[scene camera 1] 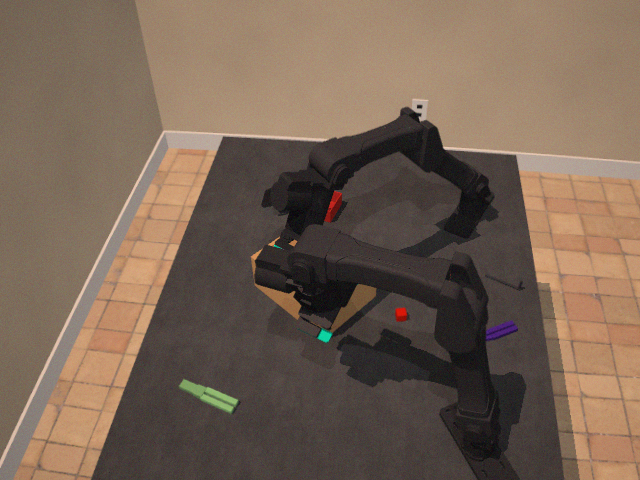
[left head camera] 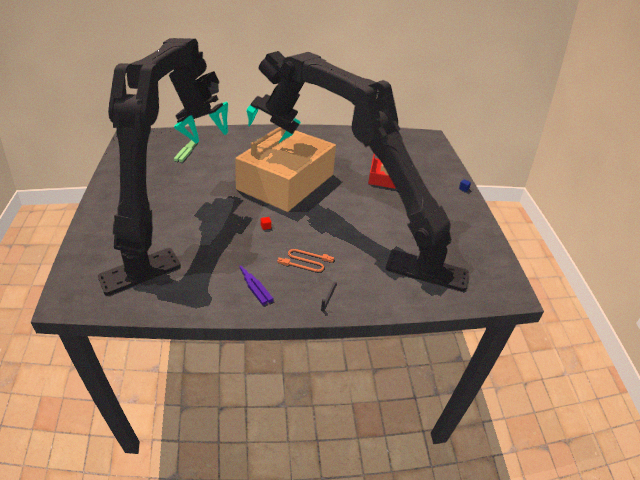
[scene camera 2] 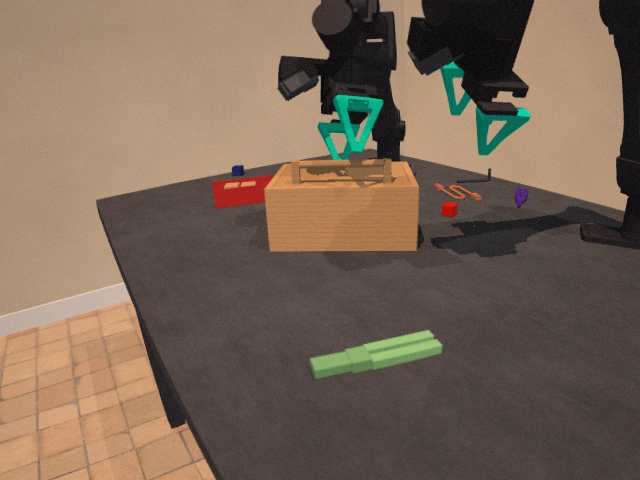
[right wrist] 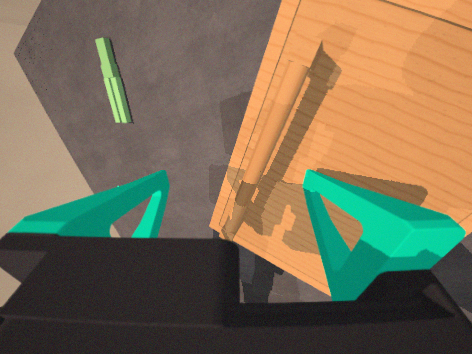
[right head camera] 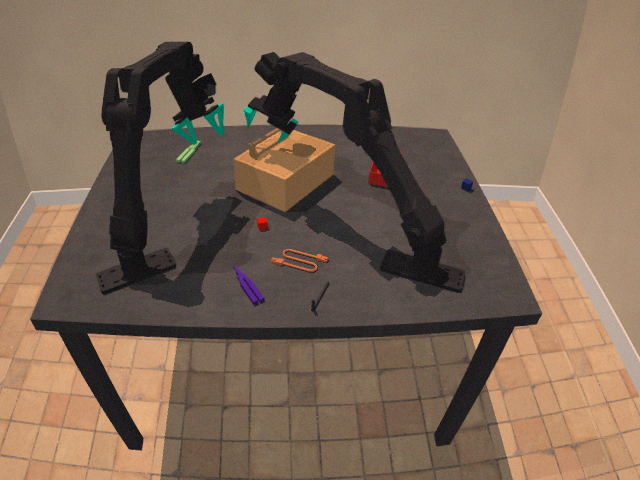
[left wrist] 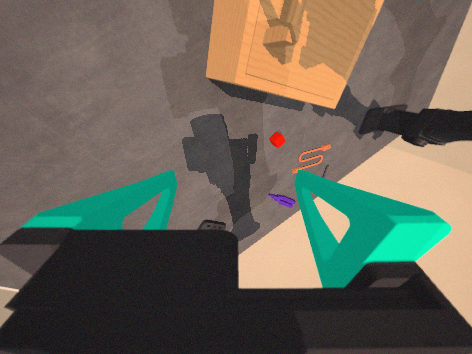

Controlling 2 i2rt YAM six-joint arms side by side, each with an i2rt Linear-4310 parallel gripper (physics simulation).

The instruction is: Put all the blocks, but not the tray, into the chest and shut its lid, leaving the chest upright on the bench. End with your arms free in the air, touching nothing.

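Places are measured from the left arm's base along level axes (x ahead, y left, z up), in metres.
Pixels of known places: left gripper, fingertip midpoint: (scene camera 1: 336, 310) (left head camera: 211, 138) (scene camera 2: 468, 133) (right head camera: 208, 139) (left wrist: 235, 176); right gripper, fingertip midpoint: (left head camera: 264, 133) (scene camera 2: 347, 160) (right wrist: 236, 177) (right head camera: 263, 134); left arm's base, origin of the base link: (scene camera 1: 477, 447) (left head camera: 138, 272) (scene camera 2: 637, 242) (right head camera: 135, 271); right arm's base, origin of the base link: (scene camera 1: 469, 212) (left head camera: 427, 271) (right head camera: 423, 272) (left wrist: 382, 118).
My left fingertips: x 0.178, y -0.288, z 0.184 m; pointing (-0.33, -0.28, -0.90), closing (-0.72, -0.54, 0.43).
Observation:
For each thing: its middle in the pictures, then the offset to it from my left fingertips.
- wooden chest, body centre: (right wrist: 337, 169) (scene camera 2: 343, 192) (scene camera 1: 314, 271) (left head camera: 286, 160) (right head camera: 285, 161) dx -0.032, dy -0.209, dz -0.115 m
- red block, body centre: (scene camera 2: 449, 209) (left wrist: 277, 140) (scene camera 1: 401, 314) (left head camera: 266, 223) (right head camera: 262, 223) dx -0.184, dy -0.058, dz -0.173 m
- blue block, body centre: (scene camera 2: 237, 170) (right head camera: 467, 184) (left head camera: 465, 185) dx -0.315, dy -0.669, dz -0.171 m
- red tray, body centre: (scene camera 2: 247, 190) (right head camera: 385, 167) (left head camera: 384, 167) dx -0.132, dy -0.493, dz -0.164 m
- light green tool, body centre: (scene camera 2: 376, 355) (scene camera 1: 207, 395) (right wrist: 113, 83) (left head camera: 186, 150) (right head camera: 189, 151) dx +0.278, dy -0.026, dz -0.178 m
- purple tool, body centre: (left head camera: 253, 283) (right head camera: 246, 283) (scene camera 2: 521, 197) (scene camera 1: 491, 334) (left wrist: 281, 199) dx -0.347, dy +0.068, dz -0.179 m
- orange cable, body centre: (scene camera 2: 456, 191) (left head camera: 305, 259) (right head camera: 299, 259) (left wrist: 311, 158) dx -0.339, dy -0.075, dz -0.180 m
- dark hex key, body centre: (right head camera: 320, 291) (left head camera: 329, 291) (scene camera 1: 503, 278) (scene camera 2: 474, 175) dx -0.459, dy -0.055, dz -0.168 m
The wooden chest (left head camera: 263, 183) (right head camera: 261, 180) (scene camera 2: 341, 219) stands upright mid-table, lid down, its bar handle (scene camera 2: 341, 163) (right wrist: 275, 125) at one side. Its inside is hidden. A red block (left head camera: 265, 223) (right head camera: 262, 223) (scene camera 1: 401, 314) (left wrist: 277, 140) lies in front of it. A blue block (left head camera: 464, 185) (scene camera 2: 237, 169) lies near the right edge in the left head view. The red tray (left head camera: 381, 179) (scene camera 2: 240, 195) holds tan blocks (scene camera 2: 248, 183), partly hidden. My right gripper (left head camera: 266, 133) (scene camera 2: 348, 155) (right wrist: 236, 177) is open and empty above the handle. My left gripper (left head camera: 210, 137) (scene camera 2: 470, 133) (left wrist: 235, 176) is open and empty in the air left of the chest.
A light green tool (left head camera: 185, 151) (scene camera 2: 377, 353) lies at the back left in the left head view. A purple tool (left head camera: 256, 286), an orange cable (left head camera: 308, 270) and a dark hex key (left head camera: 329, 295) lie toward the front edge. My right arm crosses above the tray.

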